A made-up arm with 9 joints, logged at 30 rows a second.
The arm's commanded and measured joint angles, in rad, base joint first. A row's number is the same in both.
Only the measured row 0 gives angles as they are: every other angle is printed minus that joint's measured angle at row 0.
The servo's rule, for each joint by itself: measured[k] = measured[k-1] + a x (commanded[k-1-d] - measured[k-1]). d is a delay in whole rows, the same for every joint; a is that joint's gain. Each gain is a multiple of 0.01, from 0.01 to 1. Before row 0 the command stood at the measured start. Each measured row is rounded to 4 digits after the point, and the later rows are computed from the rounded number. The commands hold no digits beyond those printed.
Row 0, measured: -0.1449 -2.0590 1.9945 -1.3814 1.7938 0.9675 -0.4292 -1.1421 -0.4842
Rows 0 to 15, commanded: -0.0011 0.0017 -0.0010 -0.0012 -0.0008 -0.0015 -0.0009 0.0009 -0.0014; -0.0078 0.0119 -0.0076 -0.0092 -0.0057 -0.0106 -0.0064 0.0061 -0.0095; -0.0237 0.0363 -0.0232 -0.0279 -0.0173 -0.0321 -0.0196 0.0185 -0.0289; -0.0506 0.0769 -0.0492 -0.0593 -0.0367 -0.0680 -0.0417 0.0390 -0.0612; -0.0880 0.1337 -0.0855 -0.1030 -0.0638 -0.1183 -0.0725 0.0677 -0.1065; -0.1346 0.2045 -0.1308 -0.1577 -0.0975 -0.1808 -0.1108 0.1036 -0.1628; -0.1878 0.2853 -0.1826 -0.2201 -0.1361 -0.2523 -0.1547 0.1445 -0.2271; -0.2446 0.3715 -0.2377 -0.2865 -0.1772 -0.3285 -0.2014 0.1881 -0.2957; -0.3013 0.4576 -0.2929 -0.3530 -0.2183 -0.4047 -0.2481 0.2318 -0.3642; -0.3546 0.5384 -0.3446 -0.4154 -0.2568 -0.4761 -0.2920 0.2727 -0.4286; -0.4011 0.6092 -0.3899 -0.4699 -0.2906 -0.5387 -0.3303 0.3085 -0.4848; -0.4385 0.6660 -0.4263 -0.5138 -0.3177 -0.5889 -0.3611 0.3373 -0.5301; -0.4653 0.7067 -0.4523 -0.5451 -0.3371 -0.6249 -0.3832 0.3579 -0.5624; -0.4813 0.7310 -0.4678 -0.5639 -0.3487 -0.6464 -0.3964 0.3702 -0.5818; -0.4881 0.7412 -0.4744 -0.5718 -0.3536 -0.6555 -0.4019 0.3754 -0.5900; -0.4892 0.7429 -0.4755 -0.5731 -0.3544 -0.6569 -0.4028 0.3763 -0.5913
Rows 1 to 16, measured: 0.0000 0.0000 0.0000 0.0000 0.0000 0.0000 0.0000 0.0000 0.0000; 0.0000 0.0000 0.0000 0.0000 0.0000 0.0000 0.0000 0.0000 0.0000; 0.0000 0.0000 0.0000 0.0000 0.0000 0.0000 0.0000 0.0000 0.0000; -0.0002 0.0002 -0.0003 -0.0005 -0.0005 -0.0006 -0.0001 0.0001 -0.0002; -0.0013 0.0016 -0.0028 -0.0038 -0.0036 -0.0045 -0.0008 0.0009 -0.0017; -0.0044 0.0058 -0.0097 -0.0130 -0.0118 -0.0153 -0.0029 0.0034 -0.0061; -0.0109 0.0143 -0.0231 -0.0306 -0.0267 -0.0359 -0.0072 0.0084 -0.0149; -0.0217 0.0286 -0.0443 -0.0581 -0.0490 -0.0680 -0.0144 0.0167 -0.0296; -0.0375 0.0497 -0.0737 -0.0959 -0.0781 -0.1120 -0.0250 0.0289 -0.0509; -0.0585 0.0780 -0.1107 -0.1431 -0.1129 -0.1667 -0.0393 0.0451 -0.0791; -0.0846 0.1132 -0.1539 -0.1976 -0.1515 -0.2298 -0.0571 0.0651 -0.1138; -0.1149 0.1545 -0.2012 -0.2567 -0.1916 -0.2980 -0.0781 0.0884 -0.1539; -0.1485 0.2006 -0.2500 -0.3170 -0.2307 -0.3675 -0.1016 0.1142 -0.1979; -0.1839 0.2496 -0.2976 -0.3751 -0.2666 -0.4343 -0.1268 0.1414 -0.2438; -0.2195 0.2996 -0.3414 -0.4278 -0.2973 -0.4946 -0.1526 0.1688 -0.2896; -0.2539 0.3485 -0.3791 -0.4724 -0.3212 -0.5454 -0.1780 0.1953 -0.3332
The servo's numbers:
d 3
a 0.14 0.12 0.34 0.38 0.60 0.39 0.11 0.14 0.16

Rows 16 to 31, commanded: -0.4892 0.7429 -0.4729 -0.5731 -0.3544 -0.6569 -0.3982 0.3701 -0.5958; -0.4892 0.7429 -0.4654 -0.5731 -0.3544 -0.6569 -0.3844 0.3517 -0.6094; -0.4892 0.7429 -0.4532 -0.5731 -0.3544 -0.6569 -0.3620 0.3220 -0.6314; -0.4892 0.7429 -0.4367 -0.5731 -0.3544 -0.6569 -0.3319 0.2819 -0.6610; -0.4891 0.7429 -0.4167 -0.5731 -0.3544 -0.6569 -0.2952 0.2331 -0.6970; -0.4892 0.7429 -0.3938 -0.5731 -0.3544 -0.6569 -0.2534 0.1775 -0.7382; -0.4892 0.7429 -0.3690 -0.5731 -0.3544 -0.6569 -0.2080 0.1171 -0.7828; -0.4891 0.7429 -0.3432 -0.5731 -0.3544 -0.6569 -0.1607 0.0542 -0.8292; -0.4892 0.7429 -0.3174 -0.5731 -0.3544 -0.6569 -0.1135 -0.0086 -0.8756; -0.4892 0.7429 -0.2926 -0.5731 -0.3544 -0.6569 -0.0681 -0.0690 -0.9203; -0.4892 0.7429 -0.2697 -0.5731 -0.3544 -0.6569 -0.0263 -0.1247 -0.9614; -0.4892 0.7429 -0.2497 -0.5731 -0.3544 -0.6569 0.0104 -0.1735 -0.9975; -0.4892 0.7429 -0.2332 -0.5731 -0.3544 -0.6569 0.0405 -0.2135 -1.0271; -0.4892 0.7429 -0.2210 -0.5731 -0.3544 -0.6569 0.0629 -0.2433 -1.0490; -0.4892 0.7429 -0.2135 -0.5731 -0.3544 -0.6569 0.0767 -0.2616 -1.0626; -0.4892 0.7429 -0.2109 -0.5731 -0.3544 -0.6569 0.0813 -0.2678 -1.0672
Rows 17 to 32, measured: -0.2857 0.3944 -0.4093 -0.5072 -0.3377 -0.5848 -0.2020 0.2198 -0.3730; -0.3140 0.4360 -0.4314 -0.5317 -0.3472 -0.6124 -0.2240 0.2416 -0.4077; -0.3385 0.4728 -0.4464 -0.5474 -0.3515 -0.6298 -0.2437 0.2605 -0.4371; -0.3596 0.5052 -0.4554 -0.5572 -0.3532 -0.6404 -0.2607 0.2758 -0.4625; -0.3777 0.5337 -0.4588 -0.5632 -0.3539 -0.6468 -0.2743 0.2864 -0.4860; -0.3933 0.5588 -0.4569 -0.5670 -0.3542 -0.6507 -0.2839 0.2914 -0.5093; -0.4067 0.5809 -0.4500 -0.5693 -0.3543 -0.6531 -0.2892 0.2901 -0.5336; -0.4182 0.6003 -0.4387 -0.5707 -0.3544 -0.6546 -0.2899 0.2821 -0.5597; -0.4281 0.6174 -0.4234 -0.5716 -0.3544 -0.6555 -0.2859 0.2675 -0.5883; -0.4367 0.6325 -0.4049 -0.5722 -0.3544 -0.6560 -0.2773 0.2464 -0.6194; -0.4440 0.6457 -0.3839 -0.5725 -0.3544 -0.6564 -0.2645 0.2195 -0.6530; -0.4503 0.6574 -0.3613 -0.5727 -0.3544 -0.6566 -0.2479 0.1876 -0.6886; -0.4557 0.6677 -0.3379 -0.5729 -0.3544 -0.6567 -0.2281 0.1517 -0.7257; -0.4604 0.6767 -0.3147 -0.5730 -0.3544 -0.6568 -0.2059 0.1130 -0.7634; -0.4644 0.6846 -0.2926 -0.5730 -0.3544 -0.6568 -0.1821 0.0729 -0.8009; -0.4679 0.6916 -0.2724 -0.5730 -0.3544 -0.6568 -0.1576 0.0328 -0.8371
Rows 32 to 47, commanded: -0.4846 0.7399 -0.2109 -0.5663 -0.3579 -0.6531 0.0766 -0.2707 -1.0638; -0.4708 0.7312 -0.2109 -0.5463 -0.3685 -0.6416 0.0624 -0.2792 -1.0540; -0.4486 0.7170 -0.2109 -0.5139 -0.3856 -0.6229 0.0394 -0.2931 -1.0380; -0.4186 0.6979 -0.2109 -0.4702 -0.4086 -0.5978 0.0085 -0.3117 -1.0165; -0.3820 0.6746 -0.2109 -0.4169 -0.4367 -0.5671 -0.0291 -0.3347 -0.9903; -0.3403 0.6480 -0.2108 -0.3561 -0.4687 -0.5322 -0.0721 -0.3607 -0.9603; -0.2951 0.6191 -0.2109 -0.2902 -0.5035 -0.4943 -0.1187 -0.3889 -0.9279; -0.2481 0.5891 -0.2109 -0.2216 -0.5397 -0.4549 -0.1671 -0.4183 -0.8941; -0.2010 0.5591 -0.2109 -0.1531 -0.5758 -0.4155 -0.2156 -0.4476 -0.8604; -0.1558 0.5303 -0.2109 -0.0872 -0.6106 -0.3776 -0.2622 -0.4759 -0.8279; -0.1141 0.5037 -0.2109 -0.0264 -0.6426 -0.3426 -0.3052 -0.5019 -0.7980; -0.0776 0.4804 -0.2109 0.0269 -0.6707 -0.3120 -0.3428 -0.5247 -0.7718; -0.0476 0.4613 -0.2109 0.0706 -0.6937 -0.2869 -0.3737 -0.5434 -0.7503; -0.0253 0.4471 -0.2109 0.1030 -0.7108 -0.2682 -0.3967 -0.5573 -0.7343; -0.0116 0.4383 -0.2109 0.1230 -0.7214 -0.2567 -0.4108 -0.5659 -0.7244; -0.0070 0.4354 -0.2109 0.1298 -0.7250 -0.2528 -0.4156 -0.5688 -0.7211
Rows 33 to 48, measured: -0.4709 0.6978 -0.2549 -0.5730 -0.3544 -0.6568 -0.1333 -0.0059 -0.8710; -0.4735 0.7032 -0.2408 -0.5730 -0.3544 -0.6568 -0.1102 -0.0417 -0.9017; -0.4757 0.7080 -0.2306 -0.5730 -0.3544 -0.6568 -0.0891 -0.0734 -0.9282; -0.4769 0.7118 -0.2239 -0.5705 -0.3565 -0.6554 -0.0709 -0.1010 -0.9499; -0.4760 0.7141 -0.2195 -0.5613 -0.3637 -0.6500 -0.0562 -0.1259 -0.9666; -0.4722 0.7144 -0.2166 -0.5433 -0.3768 -0.6394 -0.0457 -0.1493 -0.9780; -0.4647 0.7124 -0.2147 -0.5155 -0.3959 -0.6232 -0.0397 -0.1720 -0.9842; -0.4531 0.7079 -0.2134 -0.4780 -0.4204 -0.6013 -0.0385 -0.1948 -0.9852; -0.4373 0.7007 -0.2125 -0.4317 -0.4494 -0.5744 -0.0422 -0.2180 -0.9812; -0.4174 0.6909 -0.2120 -0.3779 -0.4819 -0.5432 -0.0506 -0.2419 -0.9727; -0.3937 0.6787 -0.2116 -0.3185 -0.5166 -0.5088 -0.0634 -0.2666 -0.9601; -0.3667 0.6643 -0.2114 -0.2556 -0.5521 -0.4724 -0.0801 -0.2919 -0.9441; -0.3372 0.6482 -0.2112 -0.1916 -0.5872 -0.4354 -0.1001 -0.3177 -0.9255; -0.3060 0.6309 -0.2111 -0.1288 -0.6204 -0.3992 -0.1227 -0.3435 -0.9051; -0.2740 0.6128 -0.2110 -0.0696 -0.6506 -0.3652 -0.1469 -0.3689 -0.8838; -0.2423 0.5946 -0.2110 -0.0163 -0.6765 -0.3347 -0.1718 -0.3933 -0.8624
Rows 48 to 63, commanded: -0.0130 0.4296 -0.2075 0.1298 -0.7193 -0.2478 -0.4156 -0.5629 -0.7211; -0.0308 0.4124 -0.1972 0.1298 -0.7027 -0.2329 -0.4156 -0.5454 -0.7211; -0.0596 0.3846 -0.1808 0.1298 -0.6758 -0.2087 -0.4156 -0.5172 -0.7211; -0.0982 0.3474 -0.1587 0.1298 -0.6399 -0.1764 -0.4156 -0.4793 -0.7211; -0.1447 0.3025 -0.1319 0.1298 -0.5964 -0.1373 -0.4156 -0.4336 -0.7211; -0.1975 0.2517 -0.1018 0.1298 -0.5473 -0.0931 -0.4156 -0.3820 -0.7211; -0.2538 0.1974 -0.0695 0.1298 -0.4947 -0.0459 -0.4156 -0.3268 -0.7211; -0.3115 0.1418 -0.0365 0.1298 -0.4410 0.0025 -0.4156 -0.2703 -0.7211; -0.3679 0.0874 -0.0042 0.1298 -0.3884 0.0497 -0.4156 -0.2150 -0.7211; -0.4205 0.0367 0.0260 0.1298 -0.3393 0.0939 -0.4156 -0.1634 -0.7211; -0.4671 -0.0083 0.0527 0.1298 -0.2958 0.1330 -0.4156 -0.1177 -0.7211; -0.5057 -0.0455 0.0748 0.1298 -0.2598 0.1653 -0.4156 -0.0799 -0.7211; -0.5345 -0.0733 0.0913 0.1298 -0.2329 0.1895 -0.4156 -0.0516 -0.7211; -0.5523 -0.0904 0.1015 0.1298 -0.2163 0.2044 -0.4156 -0.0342 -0.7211; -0.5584 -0.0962 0.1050 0.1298 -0.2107 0.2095 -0.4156 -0.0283 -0.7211; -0.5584 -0.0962 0.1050 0.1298 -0.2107 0.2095 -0.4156 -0.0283 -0.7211
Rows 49 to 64, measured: -0.2119 0.5769 -0.2110 0.0290 -0.6971 -0.3088 -0.1965 -0.4163 -0.8419; -0.1839 0.5603 -0.2110 0.0647 -0.7117 -0.2885 -0.2201 -0.4372 -0.8231; -0.1591 0.5453 -0.2110 0.0894 -0.7197 -0.2746 -0.2416 -0.4556 -0.8068; -0.1386 0.5314 -0.2098 0.1048 -0.7195 -0.2641 -0.2607 -0.4706 -0.7931; -0.1235 0.5171 -0.2055 0.1143 -0.7094 -0.2519 -0.2777 -0.4811 -0.7816; -0.1146 0.5012 -0.1971 0.1202 -0.6892 -0.2351 -0.2929 -0.4862 -0.7719; -0.1123 0.4827 -0.1840 0.1238 -0.6596 -0.2122 -0.3064 -0.4852 -0.7638; -0.1168 0.4611 -0.1663 0.1261 -0.6217 -0.1830 -0.3184 -0.4780 -0.7570; -0.1281 0.4360 -0.1444 0.1275 -0.5771 -0.1479 -0.3291 -0.4646 -0.7513; -0.1457 0.4074 -0.1189 0.1284 -0.5277 -0.1081 -0.3386 -0.4453 -0.7465; -0.1689 0.3755 -0.0909 0.1289 -0.4757 -0.0650 -0.3471 -0.4208 -0.7424; -0.1968 0.3409 -0.0614 0.1292 -0.4233 -0.0203 -0.3546 -0.3920 -0.7390; -0.2281 0.3044 -0.0317 0.1294 -0.3729 0.0242 -0.3613 -0.3600 -0.7361; -0.2616 0.2669 -0.0030 0.1296 -0.3266 0.0666 -0.3673 -0.3261 -0.7337; -0.2958 0.2294 0.0235 0.1297 -0.2865 0.1051 -0.3726 -0.2916 -0.7317; -0.3292 0.1931 0.0466 0.1297 -0.2543 0.1380 -0.3773 -0.2580 -0.7300
